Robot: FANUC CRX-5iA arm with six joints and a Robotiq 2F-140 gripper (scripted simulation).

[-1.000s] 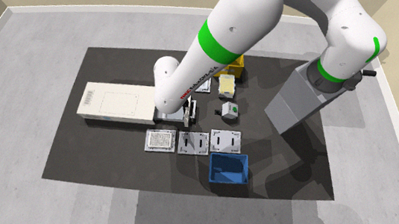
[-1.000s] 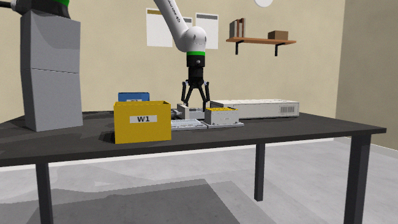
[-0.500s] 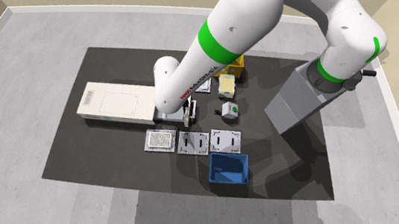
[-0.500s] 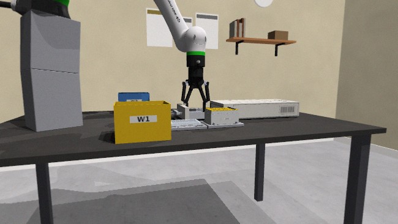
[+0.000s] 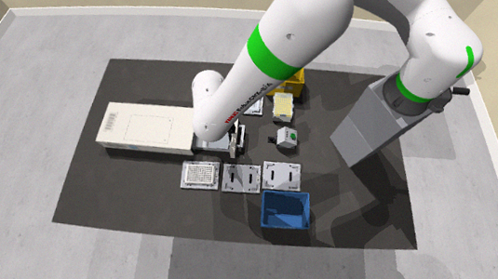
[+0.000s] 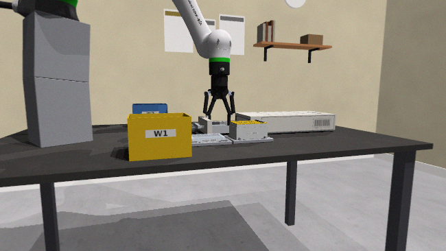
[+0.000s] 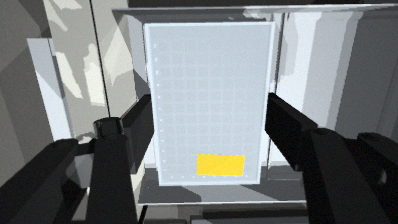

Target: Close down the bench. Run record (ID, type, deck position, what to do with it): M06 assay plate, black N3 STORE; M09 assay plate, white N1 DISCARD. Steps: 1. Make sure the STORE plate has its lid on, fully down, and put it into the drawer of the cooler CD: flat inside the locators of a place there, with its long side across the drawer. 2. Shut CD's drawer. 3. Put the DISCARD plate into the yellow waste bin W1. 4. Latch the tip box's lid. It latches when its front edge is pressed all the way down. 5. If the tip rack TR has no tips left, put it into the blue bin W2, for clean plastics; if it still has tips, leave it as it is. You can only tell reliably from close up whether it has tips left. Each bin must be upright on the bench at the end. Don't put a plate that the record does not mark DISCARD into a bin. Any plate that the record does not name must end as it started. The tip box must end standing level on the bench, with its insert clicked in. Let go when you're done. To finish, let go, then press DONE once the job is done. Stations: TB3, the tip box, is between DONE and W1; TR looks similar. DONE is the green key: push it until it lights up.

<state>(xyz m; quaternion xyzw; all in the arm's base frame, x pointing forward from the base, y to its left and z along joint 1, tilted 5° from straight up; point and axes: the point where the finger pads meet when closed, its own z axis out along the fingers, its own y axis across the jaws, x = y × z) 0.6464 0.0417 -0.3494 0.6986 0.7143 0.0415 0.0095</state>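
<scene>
My gripper is now 3 cm short of the drawer and 1 cm above it. The rest, counted from my hand: white assay plate (6 cm ahead, 19 cm to the left, 3 cm below); then cooler CD (18 cm ahead); then yellow tip rack TR (6 cm ahead, 20 cm to the right, 1 cm above).
</scene>
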